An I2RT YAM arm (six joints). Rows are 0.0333 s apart.
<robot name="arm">
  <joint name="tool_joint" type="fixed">
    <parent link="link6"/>
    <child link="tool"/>
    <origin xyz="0 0 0" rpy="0 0 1.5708"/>
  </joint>
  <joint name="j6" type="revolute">
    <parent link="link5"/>
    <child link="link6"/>
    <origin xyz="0.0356 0 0.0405" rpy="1.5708 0 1.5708"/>
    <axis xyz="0 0 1"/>
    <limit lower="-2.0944" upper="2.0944"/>
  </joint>
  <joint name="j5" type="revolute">
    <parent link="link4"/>
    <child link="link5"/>
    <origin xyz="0.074 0.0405 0.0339" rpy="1.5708 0 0"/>
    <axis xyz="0 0 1"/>
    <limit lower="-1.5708" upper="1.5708"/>
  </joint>
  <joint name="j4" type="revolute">
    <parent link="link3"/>
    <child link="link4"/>
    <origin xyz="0.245 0.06 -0.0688" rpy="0 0 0"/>
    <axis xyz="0 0 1"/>
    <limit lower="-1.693" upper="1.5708"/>
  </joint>
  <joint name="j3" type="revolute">
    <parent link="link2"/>
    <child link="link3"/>
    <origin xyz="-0.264 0 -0.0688" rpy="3.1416 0 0"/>
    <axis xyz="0 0 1"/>
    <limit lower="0" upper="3.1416"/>
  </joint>
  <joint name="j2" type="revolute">
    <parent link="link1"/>
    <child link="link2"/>
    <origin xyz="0.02 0.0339 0.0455" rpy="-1.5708 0 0"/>
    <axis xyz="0 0 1"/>
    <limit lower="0" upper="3.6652"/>
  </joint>
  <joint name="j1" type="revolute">
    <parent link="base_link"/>
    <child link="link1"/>
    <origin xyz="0 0 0.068" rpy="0 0 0"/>
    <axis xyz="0 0 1"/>
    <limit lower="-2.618" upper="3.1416"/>
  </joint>
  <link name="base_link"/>
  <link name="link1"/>
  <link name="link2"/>
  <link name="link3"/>
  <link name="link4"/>
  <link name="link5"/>
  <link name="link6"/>
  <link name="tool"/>
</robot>
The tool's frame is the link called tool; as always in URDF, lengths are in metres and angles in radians.
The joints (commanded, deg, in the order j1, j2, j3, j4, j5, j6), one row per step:
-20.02 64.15 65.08 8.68 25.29 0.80
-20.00 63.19 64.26 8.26 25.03 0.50
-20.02 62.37 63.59 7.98 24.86 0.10
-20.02 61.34 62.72 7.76 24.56 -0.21
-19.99 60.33 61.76 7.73 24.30 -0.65
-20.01 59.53 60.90 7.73 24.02 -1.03
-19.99 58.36 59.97 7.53 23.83 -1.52
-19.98 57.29 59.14 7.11 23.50 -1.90
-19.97 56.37 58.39 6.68 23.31 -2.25
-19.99 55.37 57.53 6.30 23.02 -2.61
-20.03 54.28 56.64 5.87 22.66 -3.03
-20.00 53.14 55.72 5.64 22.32 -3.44
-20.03 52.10 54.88 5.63 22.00 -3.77
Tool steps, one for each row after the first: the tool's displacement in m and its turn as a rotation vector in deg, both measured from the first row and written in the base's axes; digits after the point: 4 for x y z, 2 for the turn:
-0.0036 0.0016 -0.0019 -0.15 0.49 0.23
-0.0069 0.0028 -0.0032 -0.41 0.90 0.32
-0.0108 0.0044 -0.0048 -0.65 1.19 0.57
-0.0146 0.0060 -0.0069 -1.01 1.49 0.79
-0.0174 0.0071 -0.0091 -1.30 1.83 0.99
-0.0219 0.0090 -0.0107 -1.69 2.14 1.13
-0.0259 0.0107 -0.0127 -1.95 2.59 1.41
-0.0292 0.0120 -0.0147 -2.13 3.08 1.56
-0.0328 0.0134 -0.0172 -2.35 3.56 1.78
-0.0367 0.0149 -0.0196 -2.63 4.08 2.04
-0.0408 0.0167 -0.0218 -2.97 4.38 2.35
-0.0446 0.0182 -0.0235 -3.33 4.44 2.58

